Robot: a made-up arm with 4 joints. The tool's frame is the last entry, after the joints.
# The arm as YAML. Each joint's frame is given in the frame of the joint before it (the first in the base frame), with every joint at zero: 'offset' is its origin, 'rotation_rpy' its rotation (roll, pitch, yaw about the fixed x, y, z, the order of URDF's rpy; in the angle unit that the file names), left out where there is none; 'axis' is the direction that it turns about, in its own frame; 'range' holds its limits. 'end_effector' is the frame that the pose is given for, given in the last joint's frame.
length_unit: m
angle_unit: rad
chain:
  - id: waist
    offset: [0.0, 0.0, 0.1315]
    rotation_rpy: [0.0, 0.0, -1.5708]
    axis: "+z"
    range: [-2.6, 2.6]
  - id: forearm
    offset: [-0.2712, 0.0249, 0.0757]
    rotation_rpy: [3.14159, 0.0, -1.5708]
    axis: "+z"
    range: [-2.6, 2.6]
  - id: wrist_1
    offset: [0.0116, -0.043, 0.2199]
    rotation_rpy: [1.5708, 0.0, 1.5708]
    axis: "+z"
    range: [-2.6, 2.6]
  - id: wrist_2
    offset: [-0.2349, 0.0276, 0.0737]
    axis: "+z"
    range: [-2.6, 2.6]
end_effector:
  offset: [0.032, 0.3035, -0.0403]
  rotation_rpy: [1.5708, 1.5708, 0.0]
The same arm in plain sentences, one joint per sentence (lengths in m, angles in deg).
The arm has four revolute joints in a row. What follows holds with every joint at zero, and every direction is one of the base frame's. Joint 1 is mounted 0.1315 m along +z from the base frame's origin and turns about +z, from -148.97 to 148.97 deg. Joint 2 is mounted 0.0249 m along +x and 0.2712 m along +y and 0.0757 m along +z from joint 1 and turns about -z, from -148.97 to 148.97 deg. Joint 3 is mounted 0.0116 m along -x and 0.0430 m along -y and 0.2199 m along -z from joint 2 and turns about -x, from -148.97 to 148.97 deg. Joint 4 is mounted 0.0737 m along -x and 0.2349 m along -y and 0.0276 m along -z from joint 3 and turns about -x, from -148.97 to 148.97 deg. The tool frame, which is the frame that the pose is given for, is mounted 0.0403 m along +x and 0.0320 m along +y and 0.3035 m along -z from joint 4; its axes are the base frame's turned by roll 0.00, pitch 0.00 and yaw 0.00 deg (as in URDF: about the fixed x, then y, then z).
